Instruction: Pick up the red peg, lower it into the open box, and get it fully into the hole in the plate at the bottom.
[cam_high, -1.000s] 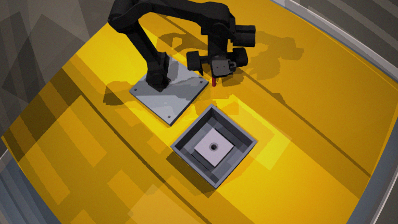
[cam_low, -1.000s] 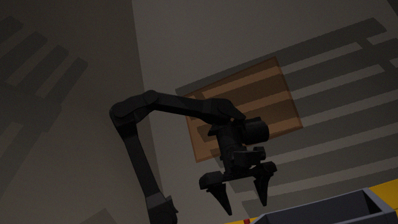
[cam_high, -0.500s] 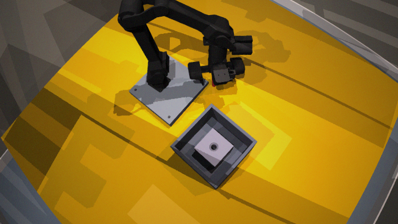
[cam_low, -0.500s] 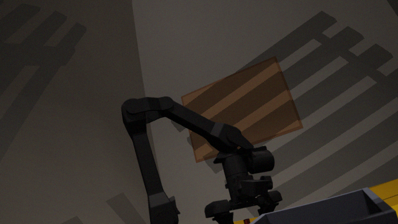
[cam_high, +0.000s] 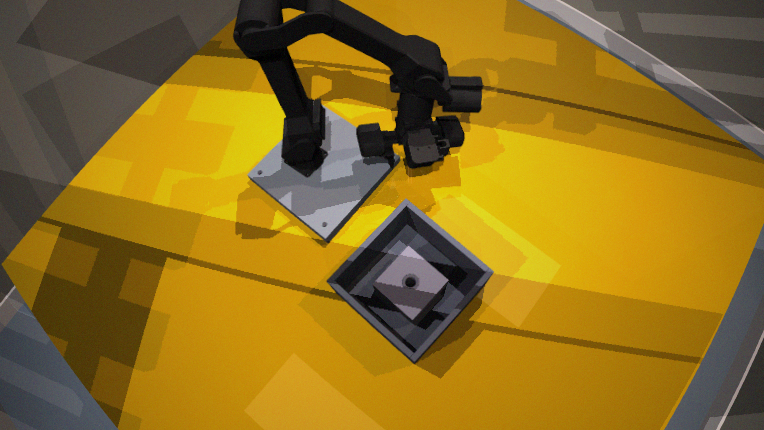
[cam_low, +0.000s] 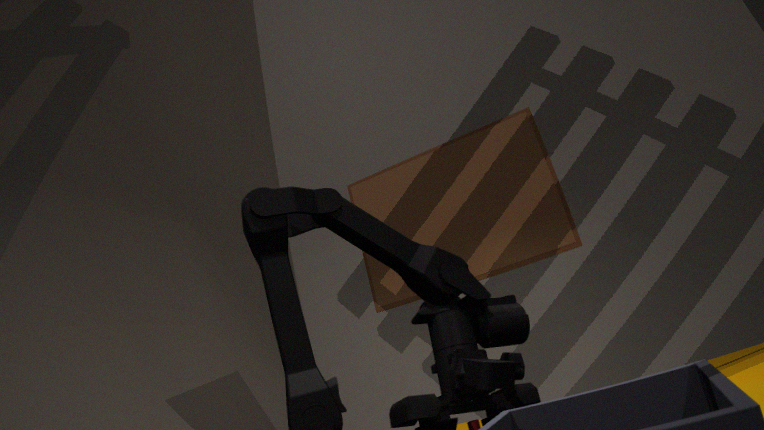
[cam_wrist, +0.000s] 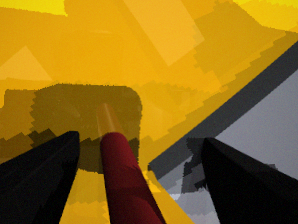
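The red peg is 10 mm to the left of my gripper tip and 20 mm above it. Also, from my gripper tip: light grey plate (140 mm ahead, 190 mm to the right, 30 mm above); grey box (140 mm ahead, 190 mm to the right, 10 mm above).
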